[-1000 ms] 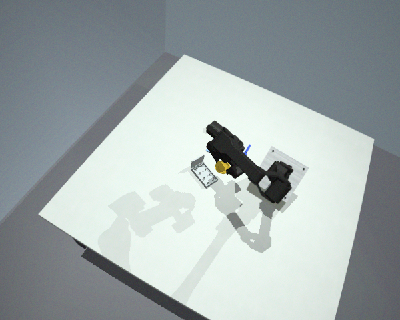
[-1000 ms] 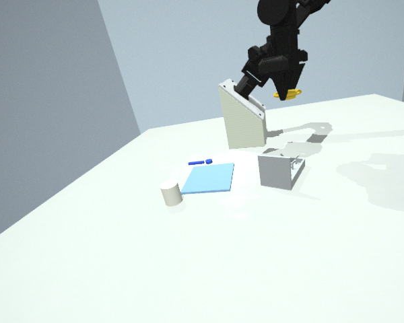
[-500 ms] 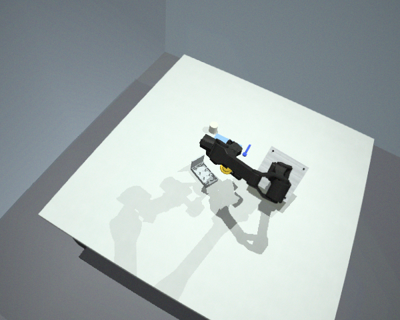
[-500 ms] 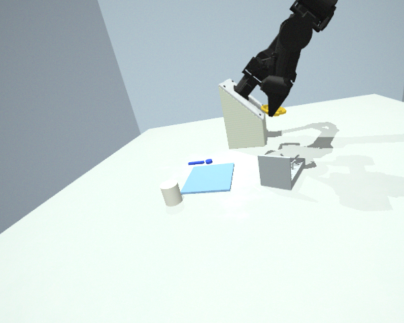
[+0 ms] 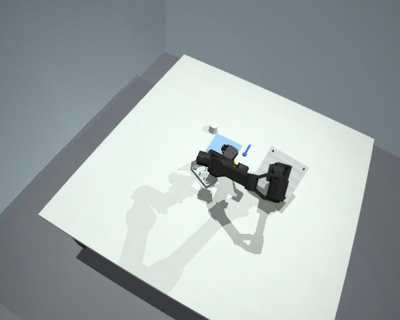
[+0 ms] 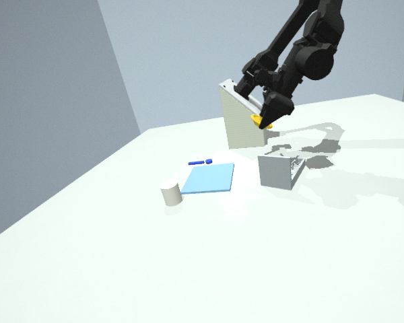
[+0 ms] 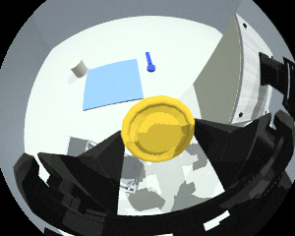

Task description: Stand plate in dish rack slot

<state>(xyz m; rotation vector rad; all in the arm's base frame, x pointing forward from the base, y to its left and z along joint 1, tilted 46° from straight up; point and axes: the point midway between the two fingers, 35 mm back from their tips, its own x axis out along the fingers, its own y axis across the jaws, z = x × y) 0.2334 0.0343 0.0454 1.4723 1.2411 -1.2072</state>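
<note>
My gripper tip is now 10 cm short of the grey dish rack, 4 cm to the right of it and 9 cm above it. From my gripper tip the other things lie so: small blue spoon: 5 cm behind, 19 cm to the right, 11 cm below; yellow plate: 1 cm above; white cup: 16 cm ahead, 24 cm to the right, 9 cm below.
</note>
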